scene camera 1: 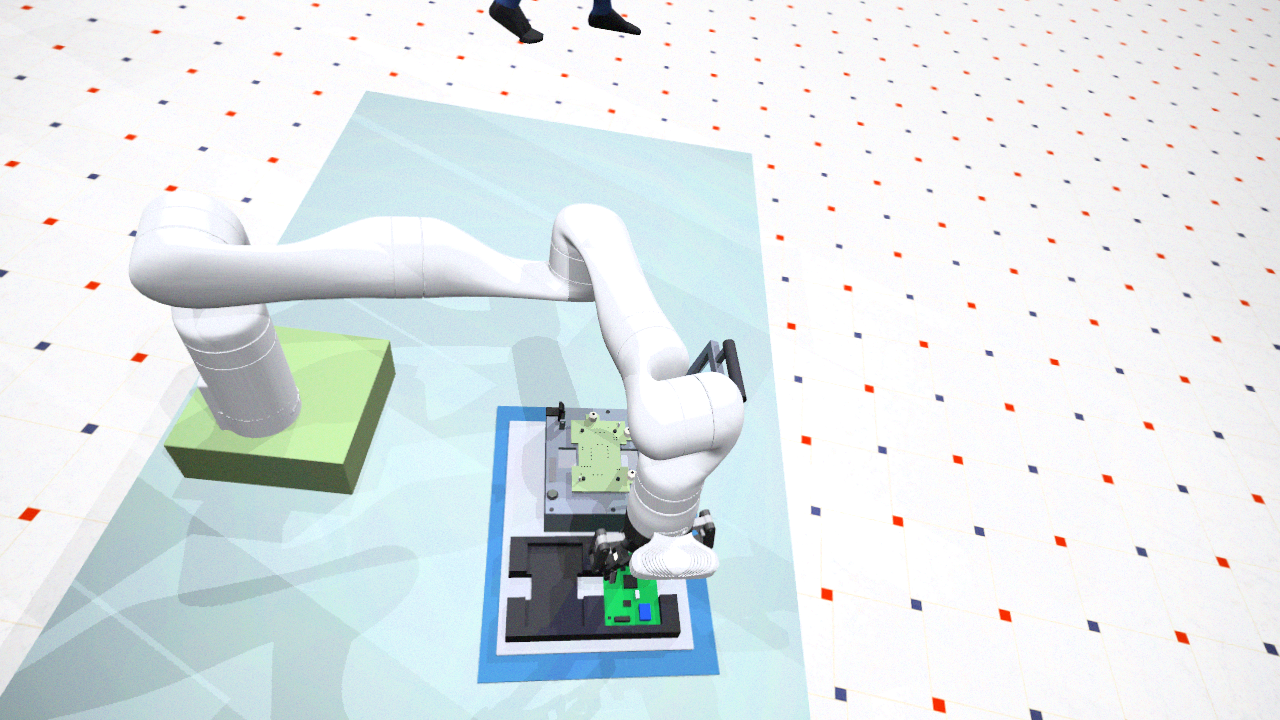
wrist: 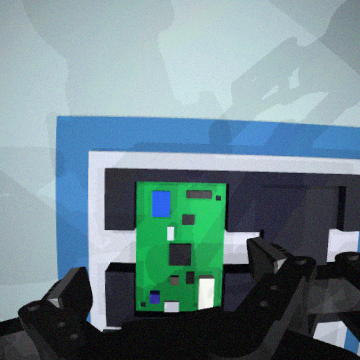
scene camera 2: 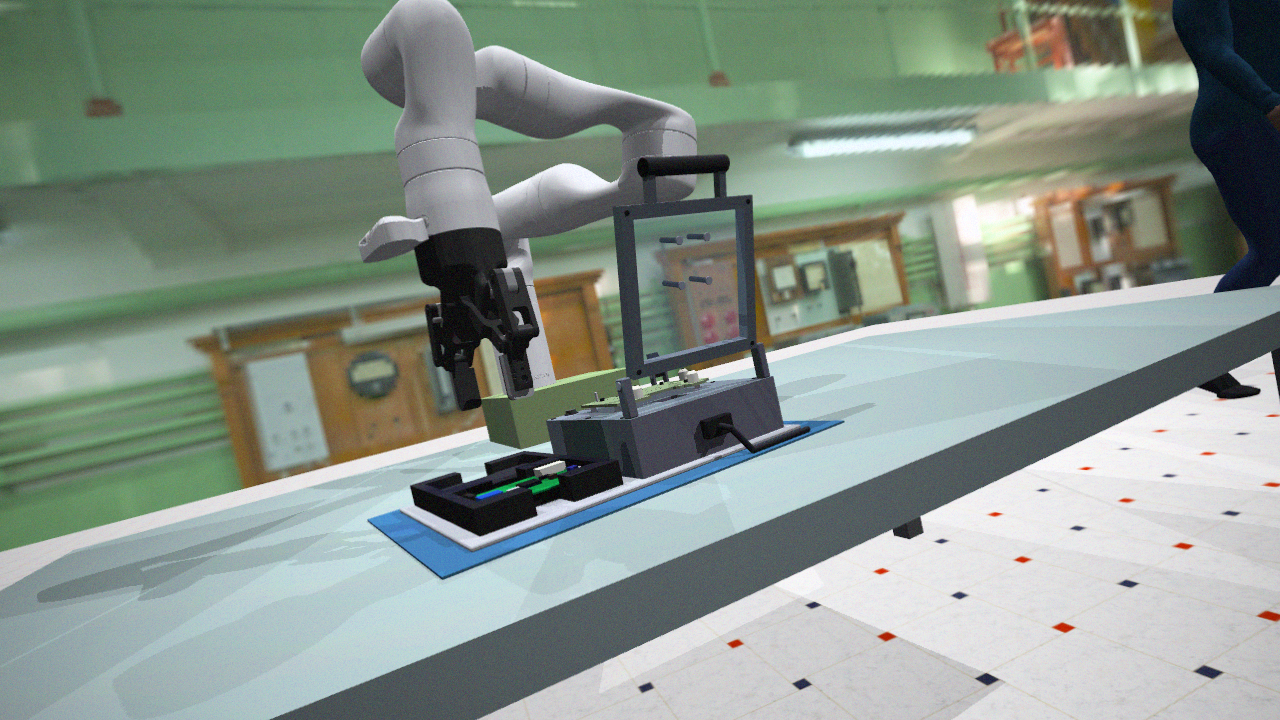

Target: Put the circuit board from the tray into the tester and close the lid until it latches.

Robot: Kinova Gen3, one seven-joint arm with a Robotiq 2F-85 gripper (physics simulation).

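Frame: origin at the arm's base, x ahead, y left, z up, level; metres.
Seen in the pictures: gripper, fingertip midpoint: [wrist: 169, 269] [scene camera 2: 494, 404]; arm's base, link origin: [scene camera 1: 263, 409].
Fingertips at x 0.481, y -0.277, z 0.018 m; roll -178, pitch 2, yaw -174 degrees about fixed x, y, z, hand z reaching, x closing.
Note:
Offsets run from my fingertips to a thing's top centre. Level surfaces: height alone.
The green circuit board {dz -0.071, dx -0.007, dy +0.013 m} [scene camera 1: 637, 596] [wrist: 205, 235] lies flat in one end of the black tray [scene camera 1: 554, 634] [scene camera 2: 501, 516] [wrist: 119, 200], whose other pocket is empty. In the wrist view, my open gripper [scene camera 2: 492, 394] [wrist: 169, 269] has one finger on each side of the board, with room between. In scene camera 2 it hangs well above the tray, touching nothing. The grey tester [scene camera 1: 586, 521] [scene camera 2: 664, 438] stands beside the tray. Its framed clear lid [scene camera 2: 629, 295] stands upright and open, with a black handle {dz +0.177, dx +0.113, dy +0.175 m} [scene camera 1: 733, 367] [scene camera 2: 683, 164] on top. My wrist hides part of the tester in scene camera 1.
A pale green plate {dz -0.017, dx -0.028, dy +0.191 m} [scene camera 1: 599, 458] with white posts sits on the tester. Tray and tester stand on a white sheet over a blue mat {dz -0.097 m} [scene camera 1: 487, 626] [scene camera 2: 416, 548] [wrist: 72, 200]. My arm's base stands on a green block [scene camera 1: 322, 385]. A person [scene camera 2: 1230, 134] stands beyond the table.

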